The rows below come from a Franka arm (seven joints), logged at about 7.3 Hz.
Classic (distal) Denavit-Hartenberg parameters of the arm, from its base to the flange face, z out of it. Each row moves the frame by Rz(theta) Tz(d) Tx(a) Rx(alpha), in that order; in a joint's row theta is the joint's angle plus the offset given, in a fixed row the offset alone. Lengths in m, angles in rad.
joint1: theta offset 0  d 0.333  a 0  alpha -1.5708
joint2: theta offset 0  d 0  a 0  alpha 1.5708
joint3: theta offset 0  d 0.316  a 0.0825  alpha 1.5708
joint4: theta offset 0  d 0  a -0.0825  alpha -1.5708
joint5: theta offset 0  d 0.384  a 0  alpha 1.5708
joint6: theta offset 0  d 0  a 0.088  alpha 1.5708
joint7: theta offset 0  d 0.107  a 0  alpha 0
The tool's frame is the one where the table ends.
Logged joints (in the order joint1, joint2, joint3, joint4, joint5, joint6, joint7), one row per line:
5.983 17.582 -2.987 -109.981 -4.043 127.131 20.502
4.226 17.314 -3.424 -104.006 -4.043 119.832 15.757
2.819 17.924 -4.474 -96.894 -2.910 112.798 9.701
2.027 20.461 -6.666 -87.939 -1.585 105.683 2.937
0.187 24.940 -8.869 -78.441 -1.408 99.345 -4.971
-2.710 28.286 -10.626 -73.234 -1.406 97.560 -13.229
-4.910 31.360 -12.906 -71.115 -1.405 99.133 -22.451
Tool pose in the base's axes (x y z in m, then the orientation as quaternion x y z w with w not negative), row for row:
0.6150 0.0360 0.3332 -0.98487 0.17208 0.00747 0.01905
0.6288 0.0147 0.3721 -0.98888 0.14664 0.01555 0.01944
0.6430 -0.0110 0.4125 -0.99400 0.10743 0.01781 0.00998
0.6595 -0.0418 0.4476 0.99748 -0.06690 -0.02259 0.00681
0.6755 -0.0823 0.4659 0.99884 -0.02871 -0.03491 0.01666
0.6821 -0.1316 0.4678 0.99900 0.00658 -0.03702 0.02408
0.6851 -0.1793 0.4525 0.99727 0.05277 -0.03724 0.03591
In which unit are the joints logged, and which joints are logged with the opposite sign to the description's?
The joints are logged in degrees. Opposite sign: joint5.
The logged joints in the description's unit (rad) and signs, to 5 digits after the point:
0.10442 0.30686 -0.05213 -1.91953 0.07056 2.21885 0.35783
0.07376 0.30219 -0.05976 -1.81525 0.07056 2.09146 0.27501
0.04920 0.31283 -0.07809 -1.69112 0.05079 1.96870 0.16931
0.03538 0.35711 -0.11634 -1.53483 0.02766 1.84452 0.05126
0.00326 0.43529 -0.15479 -1.36905 0.02457 1.73390 -0.08676
-0.04730 0.49368 -0.18546 -1.27817 0.02454 1.70274 -0.23089
-0.08570 0.54734 -0.22525 -1.24119 0.02452 1.73020 -0.39184

